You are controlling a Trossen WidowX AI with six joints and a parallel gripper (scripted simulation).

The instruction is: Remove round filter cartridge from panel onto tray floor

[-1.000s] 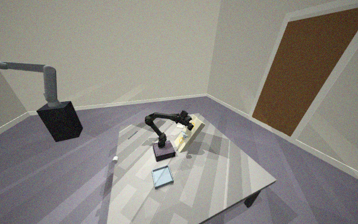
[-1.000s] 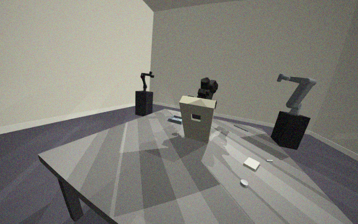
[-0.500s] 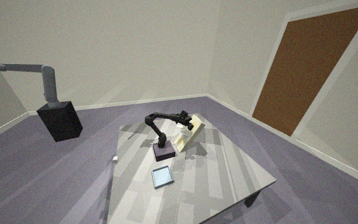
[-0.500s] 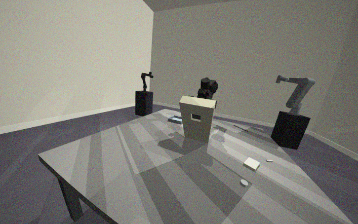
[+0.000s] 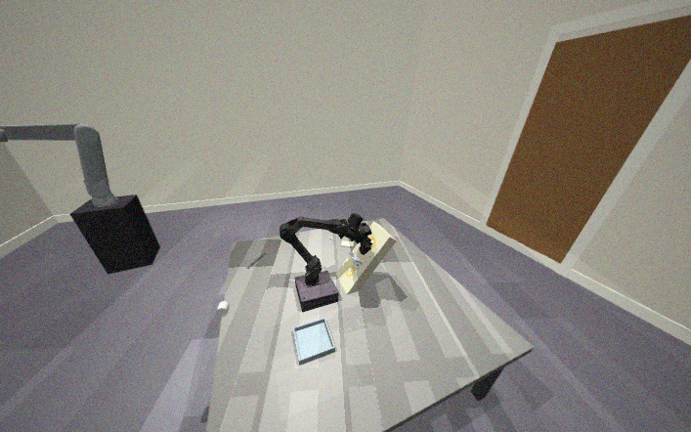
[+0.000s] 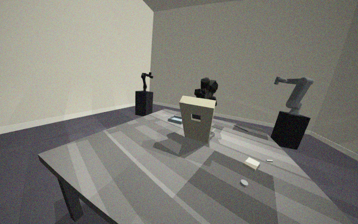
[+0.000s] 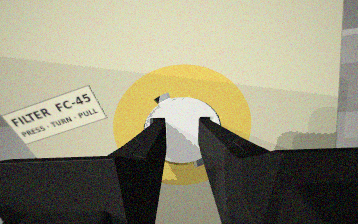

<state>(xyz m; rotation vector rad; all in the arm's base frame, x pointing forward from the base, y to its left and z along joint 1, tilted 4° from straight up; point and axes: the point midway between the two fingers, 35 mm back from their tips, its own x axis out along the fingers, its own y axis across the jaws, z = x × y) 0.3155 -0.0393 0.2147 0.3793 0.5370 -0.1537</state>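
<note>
My gripper tip is 4 cm past the cream service panel and 8 cm above it. From my gripper tip the other things lie so: cream block: 3 cm ahead, 35 cm to the left, 24 cm below; white round filter cartridge: 1 cm ahead, 1 cm below; blue-grey tray: 44 cm behind, 25 cm to the right, 24 cm below.
</note>
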